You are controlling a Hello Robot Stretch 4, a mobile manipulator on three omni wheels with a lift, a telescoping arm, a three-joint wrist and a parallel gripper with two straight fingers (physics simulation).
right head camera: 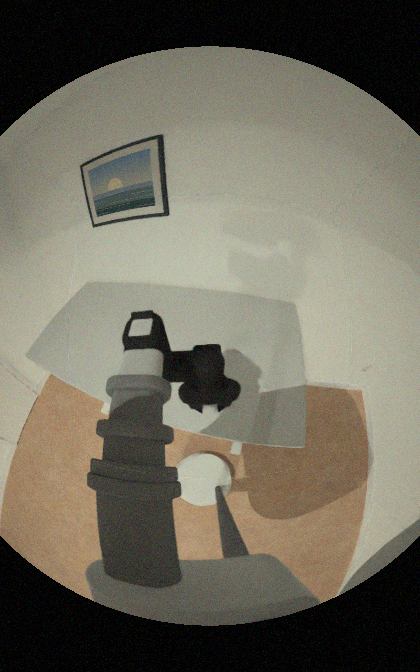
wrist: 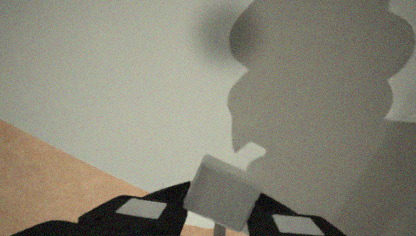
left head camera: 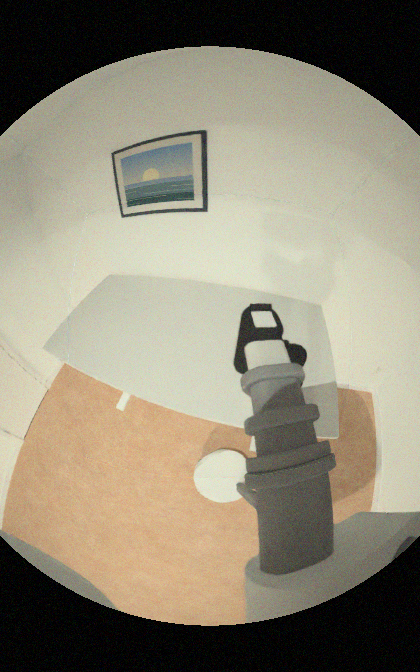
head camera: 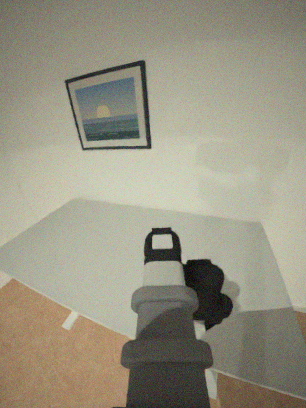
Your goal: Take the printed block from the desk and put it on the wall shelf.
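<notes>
The printed block (right head camera: 210,408) (wrist: 222,194) is a plain light grey block, tilted in the wrist view. My gripper (right head camera: 209,411) (wrist: 218,201) is shut on it, with one black finger at either side. They hang above the pale grey desk (head camera: 95,245) (left head camera: 150,330) (right head camera: 75,340) (wrist: 115,100), near its front edge, and cast a shadow on its top. In the left head view the arm hides the fingers and the block. The wall shelf does not show in these views.
A framed sunset picture (head camera: 110,112) (left head camera: 160,175) (right head camera: 125,182) hangs on the wall behind the desk. A round white object (left head camera: 220,475) (right head camera: 204,479) stands on the orange-brown floor in front of the desk. Side walls rise at left and right.
</notes>
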